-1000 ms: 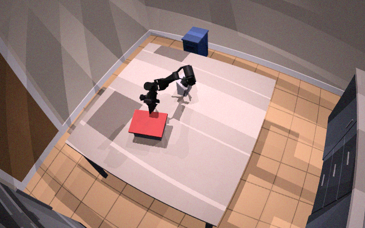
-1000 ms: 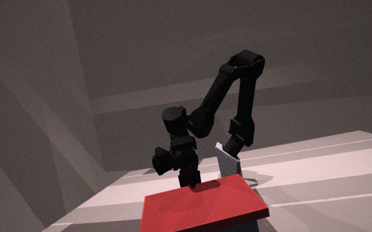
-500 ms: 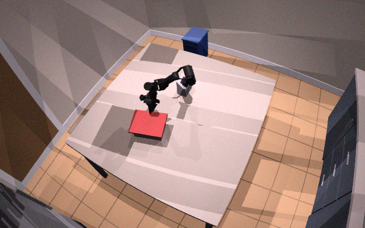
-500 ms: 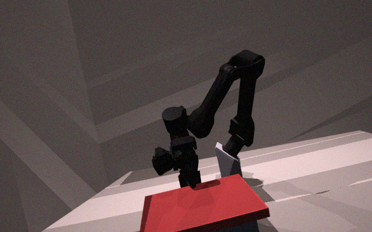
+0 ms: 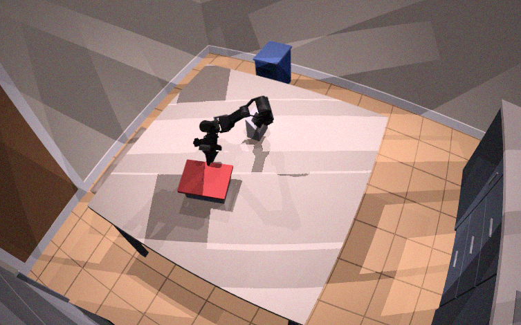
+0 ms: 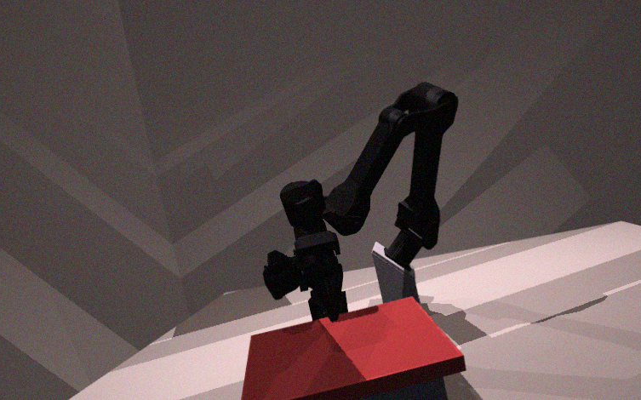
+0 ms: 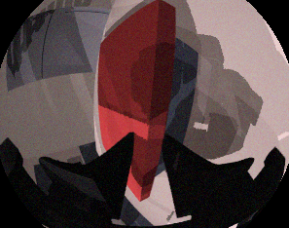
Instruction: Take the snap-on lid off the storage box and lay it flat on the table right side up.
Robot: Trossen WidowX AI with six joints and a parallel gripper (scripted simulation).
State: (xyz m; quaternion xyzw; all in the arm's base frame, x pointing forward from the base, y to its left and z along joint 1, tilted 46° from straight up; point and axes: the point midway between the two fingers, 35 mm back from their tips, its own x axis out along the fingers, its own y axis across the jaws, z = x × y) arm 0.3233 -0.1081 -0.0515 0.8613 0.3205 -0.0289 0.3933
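The red lid is 70 mm ahead of my gripper tip and 10 mm to the left of it. Also, from my gripper tip: storage box (70 mm ahead, 10 mm to the left, 50 mm below).
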